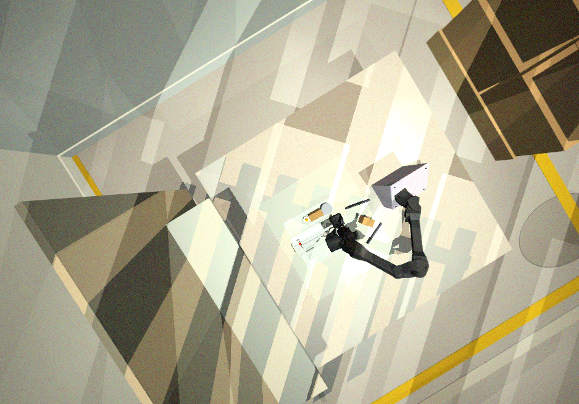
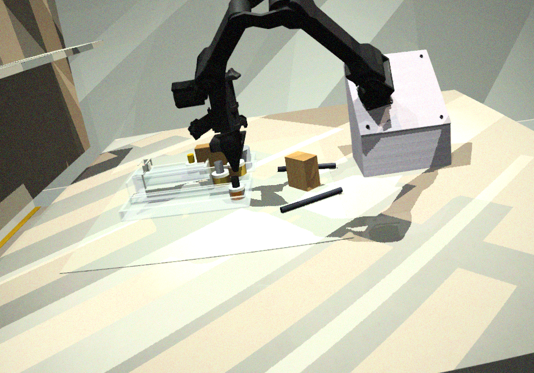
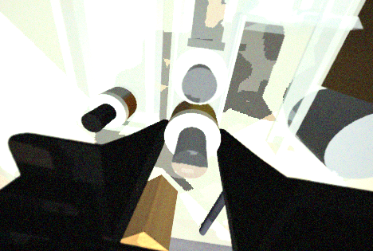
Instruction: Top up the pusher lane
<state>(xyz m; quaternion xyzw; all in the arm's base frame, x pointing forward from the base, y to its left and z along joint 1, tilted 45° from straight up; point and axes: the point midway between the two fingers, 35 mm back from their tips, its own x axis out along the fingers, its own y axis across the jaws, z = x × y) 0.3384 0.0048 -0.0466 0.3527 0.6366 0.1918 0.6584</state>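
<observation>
Right now my gripper tip is 13 cm to the left of the grey cylinder, 2 cm above it and 1 cm past it. From my gripper tip the other things lie so: shelf unit: 50 cm ahead, 32 cm above, 9 cm to the right.
</observation>
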